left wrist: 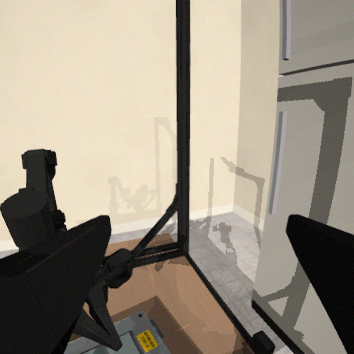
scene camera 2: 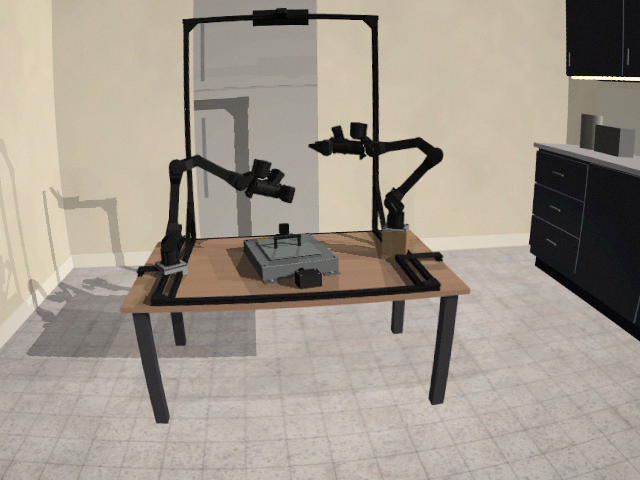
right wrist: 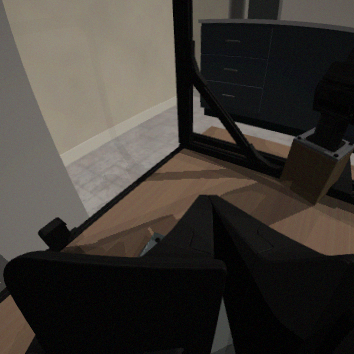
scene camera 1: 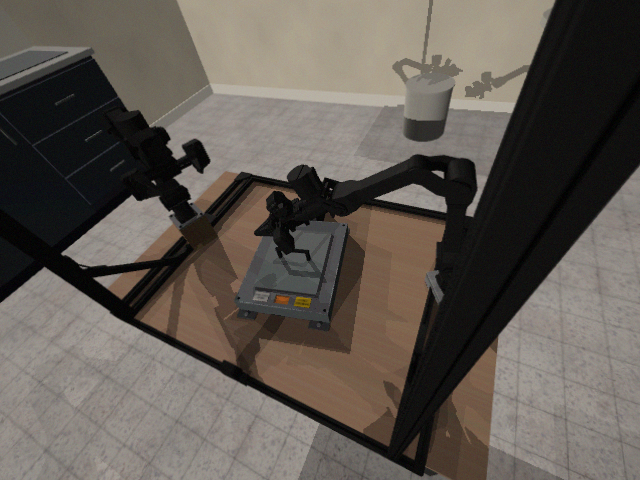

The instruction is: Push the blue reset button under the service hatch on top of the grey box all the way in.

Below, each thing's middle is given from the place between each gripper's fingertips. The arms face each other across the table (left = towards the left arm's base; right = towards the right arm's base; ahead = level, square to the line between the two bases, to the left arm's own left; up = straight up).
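Service hatch [scene camera 1: 300, 271]: 80 mm ahead of my right hand, 180 mm below, 40 mm to the right.
Service hatch from my left hand: 120 mm ahead, 130 mm to the right, 370 mm below.
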